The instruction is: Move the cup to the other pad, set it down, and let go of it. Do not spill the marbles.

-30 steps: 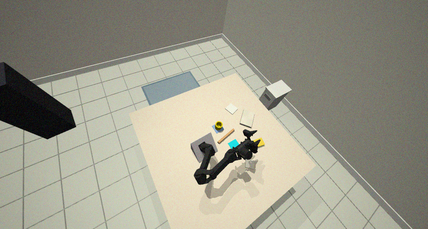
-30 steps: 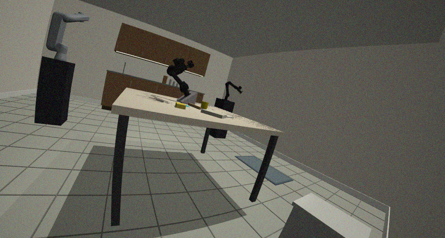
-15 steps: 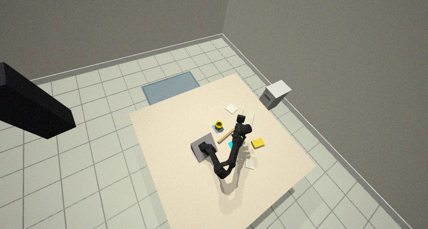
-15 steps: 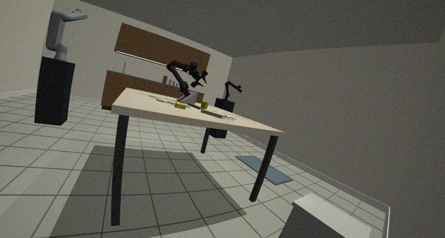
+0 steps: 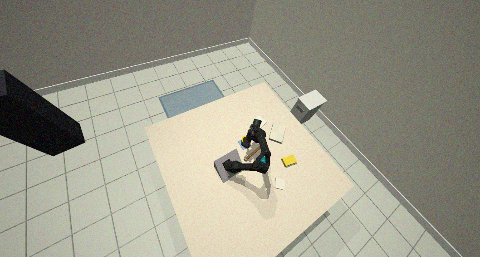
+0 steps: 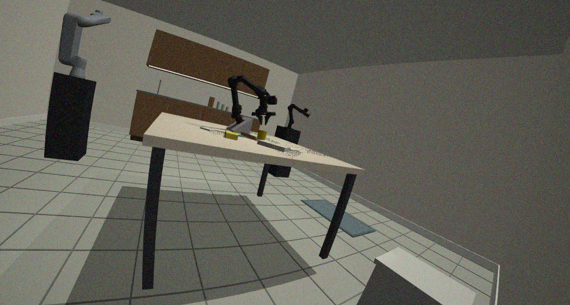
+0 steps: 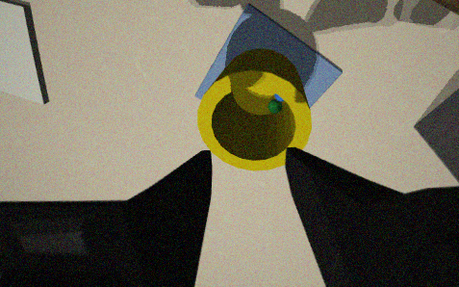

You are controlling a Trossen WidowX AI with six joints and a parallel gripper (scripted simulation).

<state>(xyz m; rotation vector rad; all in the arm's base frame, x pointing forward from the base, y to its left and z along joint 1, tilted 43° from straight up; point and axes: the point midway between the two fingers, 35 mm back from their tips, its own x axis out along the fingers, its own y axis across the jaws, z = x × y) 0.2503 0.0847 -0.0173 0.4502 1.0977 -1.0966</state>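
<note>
My gripper tip is now 8 cm above the yellow cup, 1 cm to the right of it and 1 cm past it. The rest, counted from my gripper tip: wooden bar 11 cm to the right, 11 cm below, 1 cm ahead; then green marble 10 cm below, 2 cm behind, 1 cm to the left; then light blue pad 12 cm below, 1 cm to the left.
</note>
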